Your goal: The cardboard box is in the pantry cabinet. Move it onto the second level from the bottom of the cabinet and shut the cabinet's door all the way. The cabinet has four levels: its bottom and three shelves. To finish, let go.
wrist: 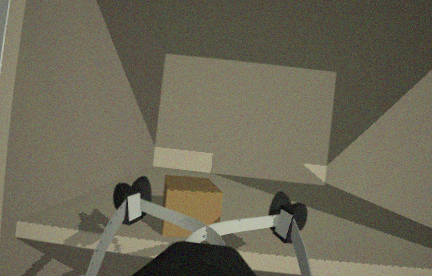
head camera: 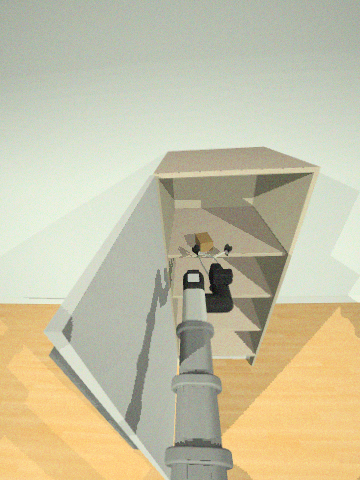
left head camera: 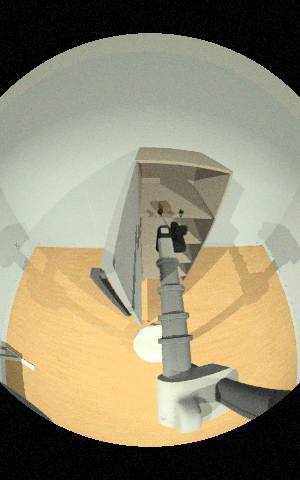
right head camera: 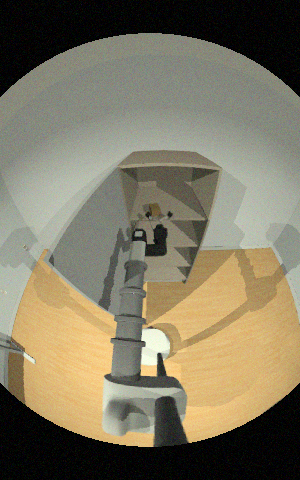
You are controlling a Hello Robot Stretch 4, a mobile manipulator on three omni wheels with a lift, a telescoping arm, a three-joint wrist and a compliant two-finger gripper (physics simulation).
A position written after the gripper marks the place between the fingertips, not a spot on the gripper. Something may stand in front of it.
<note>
In view: the gripper [wrist: 210, 200], a brown cardboard box [wrist: 199, 198] and a white pantry cabinet [right head camera: 88, 253].
The white pantry cabinet shows as well in the wrist view [wrist: 323, 108] and in the left head camera view [left head camera: 190, 180].
</note>
